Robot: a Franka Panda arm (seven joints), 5 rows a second.
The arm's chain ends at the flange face. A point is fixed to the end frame.
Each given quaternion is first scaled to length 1.
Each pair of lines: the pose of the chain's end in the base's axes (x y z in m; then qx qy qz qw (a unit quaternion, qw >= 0)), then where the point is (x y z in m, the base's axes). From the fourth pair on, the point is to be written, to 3 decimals.
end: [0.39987 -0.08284 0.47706 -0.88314 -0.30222 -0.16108 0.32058]
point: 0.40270 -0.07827 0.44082
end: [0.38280 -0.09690 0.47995 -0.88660 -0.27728 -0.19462 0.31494]
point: 0.38761 -0.09201 0.44396
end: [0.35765 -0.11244 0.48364 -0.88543 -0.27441 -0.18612 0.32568]
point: 0.36162 -0.10695 0.44764
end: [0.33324 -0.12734 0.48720 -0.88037 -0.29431 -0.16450 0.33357]
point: 0.336 -0.122 0.451
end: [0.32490 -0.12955 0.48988 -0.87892 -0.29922 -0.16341 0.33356]
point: 0.328 -0.124 0.454
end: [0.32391 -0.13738 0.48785 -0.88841 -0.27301 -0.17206 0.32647]
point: 0.327 -0.132 0.452
